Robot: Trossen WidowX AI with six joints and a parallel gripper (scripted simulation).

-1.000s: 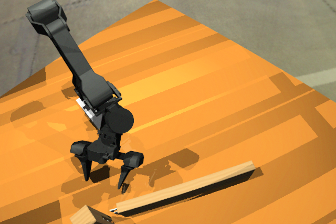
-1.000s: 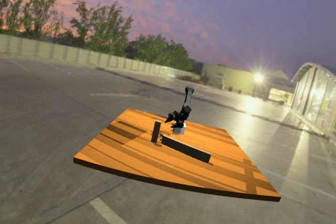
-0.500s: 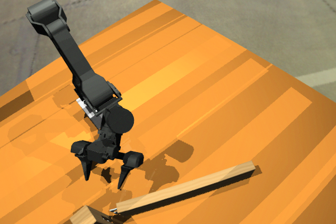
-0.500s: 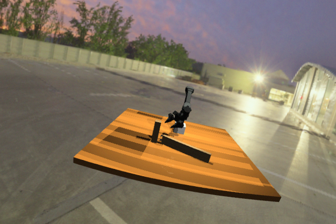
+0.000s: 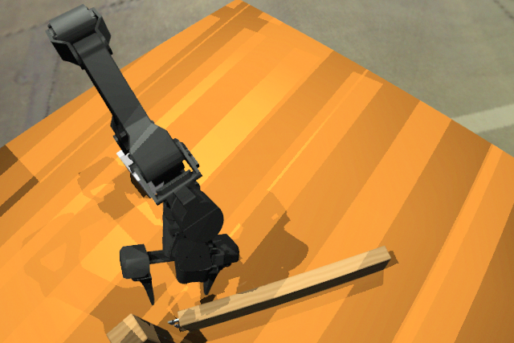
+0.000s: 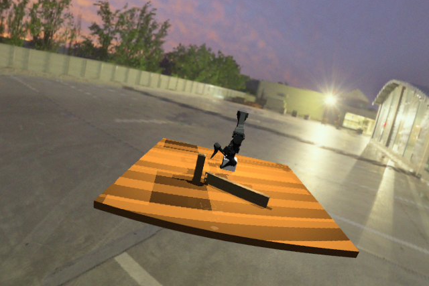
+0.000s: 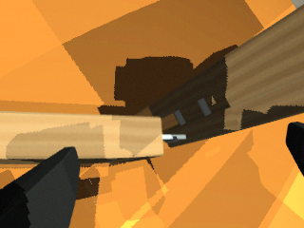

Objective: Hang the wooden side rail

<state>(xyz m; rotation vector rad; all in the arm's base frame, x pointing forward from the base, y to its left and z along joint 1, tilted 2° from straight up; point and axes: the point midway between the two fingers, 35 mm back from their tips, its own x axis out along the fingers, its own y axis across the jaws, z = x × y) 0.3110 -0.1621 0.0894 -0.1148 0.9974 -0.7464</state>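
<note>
Right now the headboard post is 10 mm behind my gripper tip, 90 mm to the right of it and 50 mm below it.
</note>
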